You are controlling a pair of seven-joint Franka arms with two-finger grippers.
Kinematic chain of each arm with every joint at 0, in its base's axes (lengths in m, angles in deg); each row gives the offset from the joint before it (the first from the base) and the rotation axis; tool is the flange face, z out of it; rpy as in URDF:
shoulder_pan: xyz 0 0 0.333 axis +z
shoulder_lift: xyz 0 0 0 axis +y
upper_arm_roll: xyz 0 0 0.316 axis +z
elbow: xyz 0.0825 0 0 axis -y
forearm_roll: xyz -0.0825 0 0.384 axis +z
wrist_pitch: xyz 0 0 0 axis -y
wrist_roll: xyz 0.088 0 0 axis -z
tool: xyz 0 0 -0.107 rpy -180 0 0
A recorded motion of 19 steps. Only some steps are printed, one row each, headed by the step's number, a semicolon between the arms.
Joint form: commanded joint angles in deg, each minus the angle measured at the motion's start. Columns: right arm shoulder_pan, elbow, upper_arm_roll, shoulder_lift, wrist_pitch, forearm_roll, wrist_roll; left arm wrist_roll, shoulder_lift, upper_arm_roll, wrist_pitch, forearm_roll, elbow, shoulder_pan.
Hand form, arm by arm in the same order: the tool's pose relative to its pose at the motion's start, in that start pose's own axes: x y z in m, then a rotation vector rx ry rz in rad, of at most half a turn. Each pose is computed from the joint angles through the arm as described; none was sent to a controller.
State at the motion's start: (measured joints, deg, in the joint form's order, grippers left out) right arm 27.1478 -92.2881 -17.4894 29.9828 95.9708 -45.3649 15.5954; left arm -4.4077 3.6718 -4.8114 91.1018 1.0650 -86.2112 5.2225
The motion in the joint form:
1: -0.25 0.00 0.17 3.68 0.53 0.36 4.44; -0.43 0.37 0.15 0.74 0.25 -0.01 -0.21
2: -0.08 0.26 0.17 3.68 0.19 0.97 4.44; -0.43 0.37 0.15 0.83 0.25 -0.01 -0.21
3: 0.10 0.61 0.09 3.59 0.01 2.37 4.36; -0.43 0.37 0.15 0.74 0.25 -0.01 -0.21
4: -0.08 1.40 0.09 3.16 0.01 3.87 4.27; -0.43 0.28 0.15 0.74 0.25 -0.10 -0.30
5: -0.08 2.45 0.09 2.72 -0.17 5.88 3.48; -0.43 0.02 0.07 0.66 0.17 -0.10 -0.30
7: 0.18 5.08 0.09 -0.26 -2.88 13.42 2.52; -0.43 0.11 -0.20 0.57 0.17 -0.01 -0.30
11: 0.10 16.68 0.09 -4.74 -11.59 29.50 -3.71; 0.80 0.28 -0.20 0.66 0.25 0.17 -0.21
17: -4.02 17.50 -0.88 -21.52 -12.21 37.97 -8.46; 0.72 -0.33 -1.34 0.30 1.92 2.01 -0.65
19: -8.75 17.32 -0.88 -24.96 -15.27 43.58 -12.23; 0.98 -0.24 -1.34 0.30 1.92 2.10 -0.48
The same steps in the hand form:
1: 0.0101 -0.0318 0.0216 -0.0165 -0.0319 0.0336; 0.0031 0.0003 0.0027 0.0035 0.0066 -0.0062
2: 0.0097 -0.0322 0.0190 -0.0085 -0.0354 0.0366; 0.0033 0.0004 0.0026 0.0033 0.0082 -0.0062
3: 0.0092 -0.0323 0.0154 0.0139 -0.0393 0.0428; 0.0031 0.0003 0.0027 0.0035 0.0066 -0.0062
4: 0.0094 -0.0256 0.0097 0.0447 -0.0358 0.0605; 0.0026 0.0013 0.0025 0.0035 0.0066 -0.0047
5: 0.0093 -0.0192 0.0009 0.0833 -0.0312 0.0679; 0.0011 0.0021 0.0000 0.0021 0.0097 -0.0034
7: -0.0028 0.0076 -0.0319 0.2265 -0.0416 0.1172; 0.0012 0.0047 0.0002 0.0017 0.0082 0.0013
11: -0.0344 0.0844 -0.1186 0.5449 -0.0037 0.1281; 0.0024 0.0037 0.0004 0.0028 0.0100 0.0212
17: -0.1393 0.2488 -0.1516 0.8138 0.1991 0.2446; -0.0017 0.0158 -0.0208 0.0277 0.0493 0.0465
19: -0.1694 0.2878 -0.1262 0.9296 0.1915 0.2358; -0.0010 0.0141 -0.0207 0.0278 0.0491 0.0480

